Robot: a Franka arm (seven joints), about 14 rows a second.
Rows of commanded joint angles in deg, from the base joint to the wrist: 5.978 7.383 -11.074 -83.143 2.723 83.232 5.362; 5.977 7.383 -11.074 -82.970 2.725 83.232 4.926; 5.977 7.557 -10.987 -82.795 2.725 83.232 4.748; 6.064 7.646 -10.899 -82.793 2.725 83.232 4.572; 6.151 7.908 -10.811 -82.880 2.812 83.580 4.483; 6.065 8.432 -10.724 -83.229 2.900 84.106 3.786; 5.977 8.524 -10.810 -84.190 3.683 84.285 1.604; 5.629 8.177 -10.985 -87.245 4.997 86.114 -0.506; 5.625 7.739 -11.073 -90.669 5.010 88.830 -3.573; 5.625 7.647 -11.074 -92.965 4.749 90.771 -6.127; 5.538 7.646 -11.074 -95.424 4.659 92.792 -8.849; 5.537 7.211 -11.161 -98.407 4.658 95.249 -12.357; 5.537 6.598 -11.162 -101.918 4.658 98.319 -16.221; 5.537 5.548 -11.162 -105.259 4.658 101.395 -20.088; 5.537 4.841 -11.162 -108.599 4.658 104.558 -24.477
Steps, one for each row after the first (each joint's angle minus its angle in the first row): -0.001 0.000 0.000 0.173 0.002 0.000 -0.436; -0.001 0.174 0.087 0.348 0.002 0.000 -0.614; 0.086 0.263 0.175 0.350 0.002 0.000 -0.790; 0.173 0.525 0.263 0.263 0.089 0.348 -0.879; 0.087 1.049 0.350 -0.086 0.177 0.874 -1.576; -0.001 1.141 0.264 -1.047 0.960 1.053 -3.758; -0.349 0.794 0.089 -4.102 2.274 2.882 -5.868; -0.353 0.356 0.001 -7.526 2.287 5.598 -8.935; -0.353 0.264 0.000 -9.822 2.026 7.539 -11.489; -0.440 0.263 0.000 -12.281 1.936 9.560 -14.211; -0.441 -0.172 -0.087 -15.264 1.935 12.017 -17.719; -0.441 -0.785 -0.088 -18.775 1.935 15.087 -21.583; -0.441 -1.835 -0.088 -22.116 1.935 18.163 -25.450; -0.441 -2.542 -0.088 -25.456 1.935 21.326 -29.839
